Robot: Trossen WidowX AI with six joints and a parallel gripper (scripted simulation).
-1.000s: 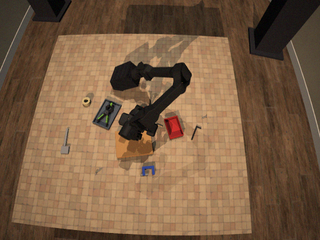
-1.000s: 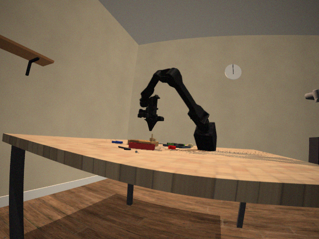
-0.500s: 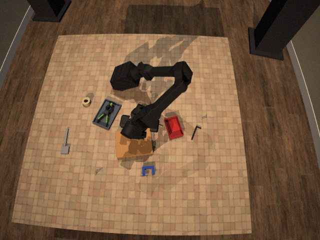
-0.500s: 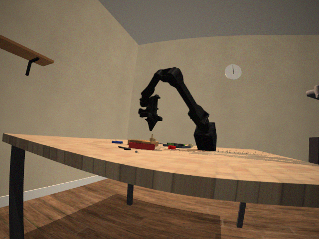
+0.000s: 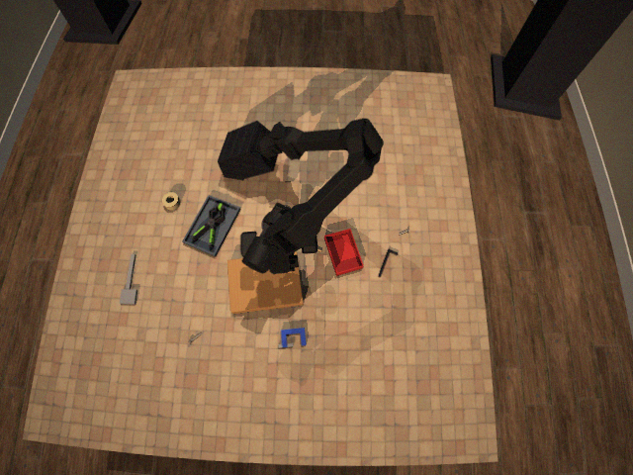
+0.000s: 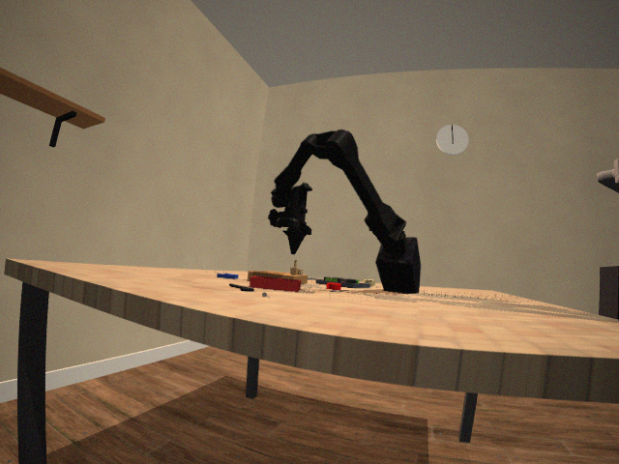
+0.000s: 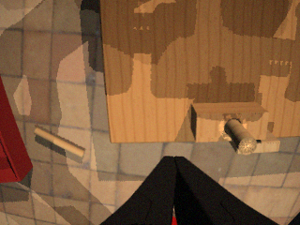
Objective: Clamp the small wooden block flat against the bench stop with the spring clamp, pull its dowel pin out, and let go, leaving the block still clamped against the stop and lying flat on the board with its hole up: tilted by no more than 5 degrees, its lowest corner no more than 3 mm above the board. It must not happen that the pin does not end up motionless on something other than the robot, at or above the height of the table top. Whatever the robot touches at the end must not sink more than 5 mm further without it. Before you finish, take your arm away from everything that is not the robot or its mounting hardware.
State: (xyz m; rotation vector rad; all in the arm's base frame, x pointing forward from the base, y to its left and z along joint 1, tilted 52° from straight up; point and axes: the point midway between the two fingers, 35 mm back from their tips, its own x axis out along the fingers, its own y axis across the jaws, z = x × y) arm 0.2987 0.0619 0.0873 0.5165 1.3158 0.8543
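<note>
My gripper is now 80 mm above the dowel pin, 40 mm to the left of it and 10 mm short of it. Round my hand: small wooden block 90 mm below, 40 mm to the right, 10 mm ahead; wooden board 120 mm below, 70 mm ahead, 40 mm to the right; red knob 130 mm behind, 120 mm below, 40 mm to the right.
</note>
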